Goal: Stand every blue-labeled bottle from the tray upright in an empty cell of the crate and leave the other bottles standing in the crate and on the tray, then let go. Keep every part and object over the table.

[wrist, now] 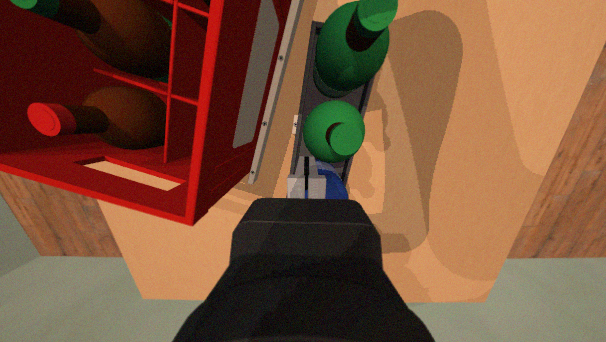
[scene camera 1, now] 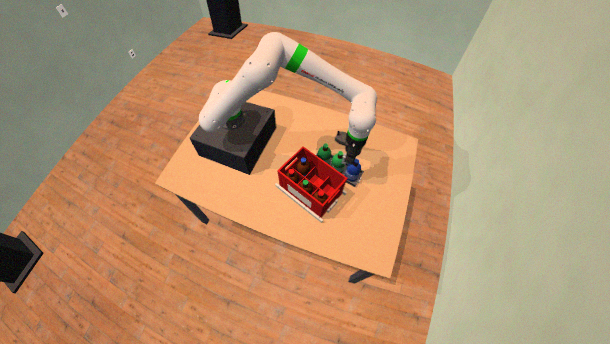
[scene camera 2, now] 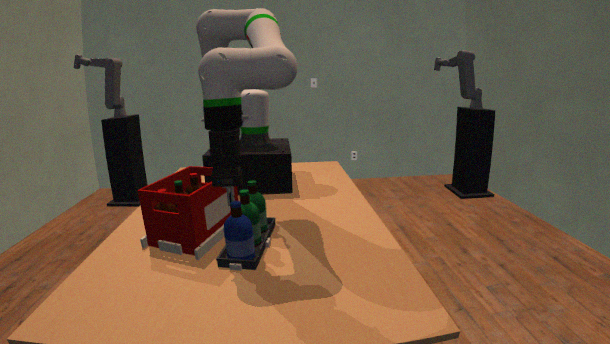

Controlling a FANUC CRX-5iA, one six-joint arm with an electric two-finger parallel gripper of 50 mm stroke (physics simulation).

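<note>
The blue bottle stands upright at the end of the dark tray. Two green bottles stand in the same tray, a nearer one and a farther one. My gripper is shut with its fingertips together and nothing between them, close beside the blue bottle's top on the crate side. The red crate holds several brown bottles and has empty cells along its tray side.
The crate's high wall stands right beside the tray. Pale rails run along the crate's base. The wooden table carries the arm's black base. The table's edge lies beyond the tray in scene camera 1.
</note>
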